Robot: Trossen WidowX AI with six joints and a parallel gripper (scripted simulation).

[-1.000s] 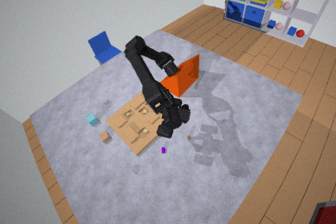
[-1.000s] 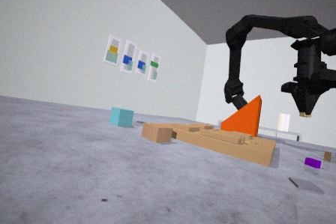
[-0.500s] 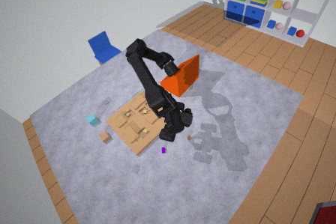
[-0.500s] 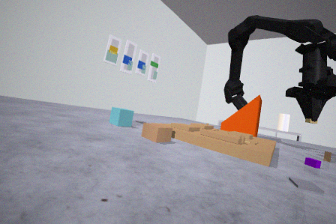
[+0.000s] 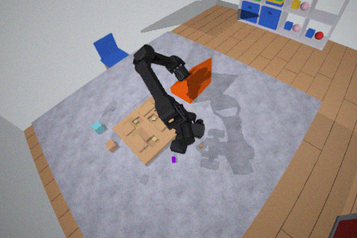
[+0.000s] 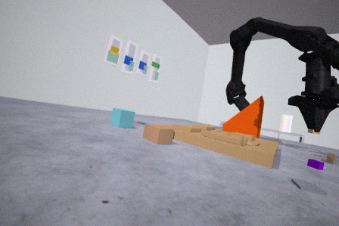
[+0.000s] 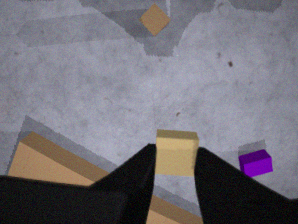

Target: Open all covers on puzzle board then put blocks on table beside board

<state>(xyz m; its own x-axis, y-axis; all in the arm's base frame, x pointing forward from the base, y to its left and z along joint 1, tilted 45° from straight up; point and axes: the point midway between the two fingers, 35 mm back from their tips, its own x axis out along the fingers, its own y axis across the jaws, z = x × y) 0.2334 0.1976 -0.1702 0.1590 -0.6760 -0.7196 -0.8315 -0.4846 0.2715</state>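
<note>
Right now my gripper tip is 80 mm short of the tan puzzle board, 240 mm to the left of it and 50 mm above it. Round my gripper tip: cyan block (300 mm ahead, 420 mm to the right, 50 mm below); then small brown block (50 mm behind, 50 mm to the left, 60 mm below); then purple block (90 mm ahead, 10 mm to the left, 70 mm below).
</note>
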